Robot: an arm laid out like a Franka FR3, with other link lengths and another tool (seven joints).
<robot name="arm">
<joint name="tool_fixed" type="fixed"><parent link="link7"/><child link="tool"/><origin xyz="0.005 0.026 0.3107" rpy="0 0.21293 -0.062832"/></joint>
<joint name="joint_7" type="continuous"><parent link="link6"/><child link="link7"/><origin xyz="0 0.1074 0" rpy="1.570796 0 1.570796"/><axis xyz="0 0 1"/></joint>
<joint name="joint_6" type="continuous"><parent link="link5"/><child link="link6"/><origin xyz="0 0 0" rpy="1.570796 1.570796 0"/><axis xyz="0 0 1"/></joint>
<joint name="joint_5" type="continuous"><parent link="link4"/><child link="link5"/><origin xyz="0.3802 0.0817 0" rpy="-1.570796 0 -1.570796"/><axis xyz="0 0 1"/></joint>
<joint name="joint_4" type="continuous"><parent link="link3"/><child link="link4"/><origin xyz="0.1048 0 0" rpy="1.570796 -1.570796 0"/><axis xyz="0 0 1"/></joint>
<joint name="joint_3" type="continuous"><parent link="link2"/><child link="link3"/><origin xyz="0 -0.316 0" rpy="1.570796 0 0"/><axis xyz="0 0 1"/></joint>
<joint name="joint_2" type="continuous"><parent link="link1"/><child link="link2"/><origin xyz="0 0 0" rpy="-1.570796 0 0"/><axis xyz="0 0 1"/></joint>
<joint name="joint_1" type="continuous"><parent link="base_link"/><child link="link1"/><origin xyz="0 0 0.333" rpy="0 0 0"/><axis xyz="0 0 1"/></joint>
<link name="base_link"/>
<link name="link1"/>
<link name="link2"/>
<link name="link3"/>
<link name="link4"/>
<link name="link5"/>
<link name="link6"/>
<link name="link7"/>
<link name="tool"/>
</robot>
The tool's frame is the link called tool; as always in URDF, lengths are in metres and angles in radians. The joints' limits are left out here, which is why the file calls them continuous.
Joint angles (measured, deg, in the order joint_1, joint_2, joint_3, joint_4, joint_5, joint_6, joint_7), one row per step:
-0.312 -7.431 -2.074 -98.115 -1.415 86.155 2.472
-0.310 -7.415 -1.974 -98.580 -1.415 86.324 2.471
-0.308 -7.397 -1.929 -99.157 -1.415 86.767 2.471
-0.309 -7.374 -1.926 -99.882 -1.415 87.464 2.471
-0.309 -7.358 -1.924 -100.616 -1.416 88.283 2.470
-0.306 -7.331 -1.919 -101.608 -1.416 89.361 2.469
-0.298 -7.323 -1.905 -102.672 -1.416 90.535 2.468
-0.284 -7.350 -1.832 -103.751 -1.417 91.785 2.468
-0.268 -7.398 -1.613 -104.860 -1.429 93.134 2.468
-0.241 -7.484 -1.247 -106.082 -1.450 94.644 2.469
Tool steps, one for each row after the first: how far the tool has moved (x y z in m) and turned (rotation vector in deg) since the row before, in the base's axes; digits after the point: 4 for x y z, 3 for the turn. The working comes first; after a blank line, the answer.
Tool pose at each row, in the base's axes (x y z in m, rotation vector in deg; the steps are taken from these numbers as rounded here):
0.5287 -0.0563 0.4191 178.458 -1.801 11.905
0.5278 -0.0553 0.4154 178.494 -1.628 11.421
0.5279 -0.0548 0.4112 178.512 -1.535 11.185
0.5286 -0.0548 0.4061 178.520 -1.505 11.106
0.5299 -0.0548 0.4012 178.512 -1.470 11.214
0.5314 -0.0547 0.3944 178.507 -1.416 11.306
0.5330 -0.0545 0.3873 178.498 -1.337 11.465
0.5348 -0.0536 0.3805 178.475 -1.157 11.775
0.5370 -0.0514 0.3739 178.422 -0.741 12.225
0.5395 -0.0478 0.3669 178.341 -0.072 12.809

-0.0009 0.0010 -0.0037 -0.001 0.312 0.108
0.0001 0.0005 -0.0042 0.000 0.152 0.058
0.0007 0.0000 -0.0051 0.002 0.051 0.019
0.0013 0.0000 -0.0049 -0.004 -0.069 0.023
0.0015 0.0001 -0.0068 -0.002 -0.059 0.035
0.0016 0.0002 -0.0071 -0.004 -0.102 0.051
0.0018 0.0009 -0.0068 -0.013 -0.198 0.117
0.0022 0.0022 -0.0066 -0.044 -0.287 0.267
0.0025 0.0036 -0.0070 -0.072 -0.372 0.428

